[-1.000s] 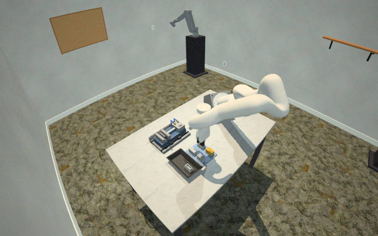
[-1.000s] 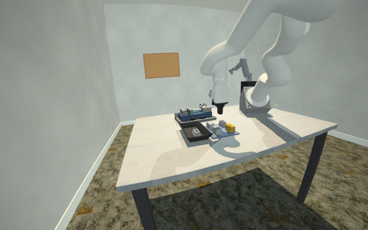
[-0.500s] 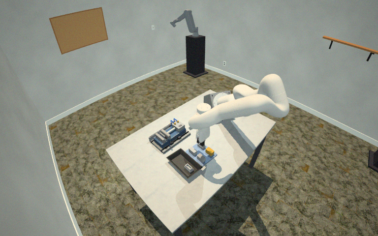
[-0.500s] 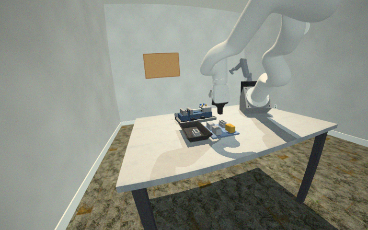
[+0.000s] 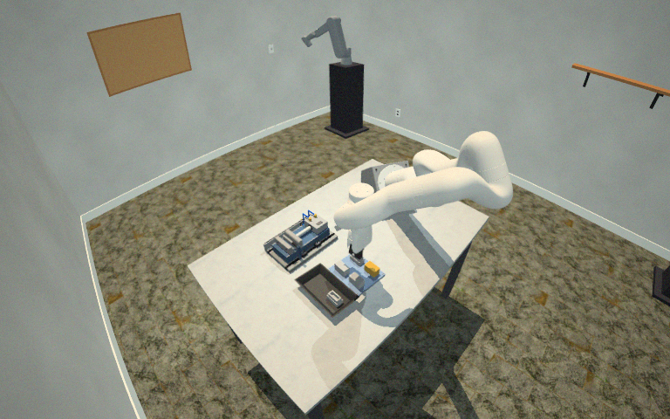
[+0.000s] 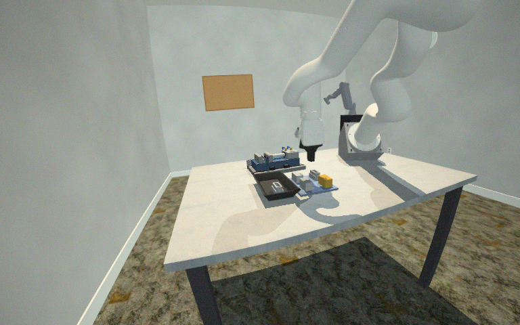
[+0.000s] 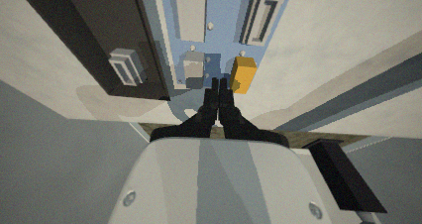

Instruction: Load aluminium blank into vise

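My hand is 5 cm past the brass blank, 4 cm to the right of it and 11 cm above it. Also, from my hand: blue vise 7 cm ahead, 30 cm to the right, 9 cm below.
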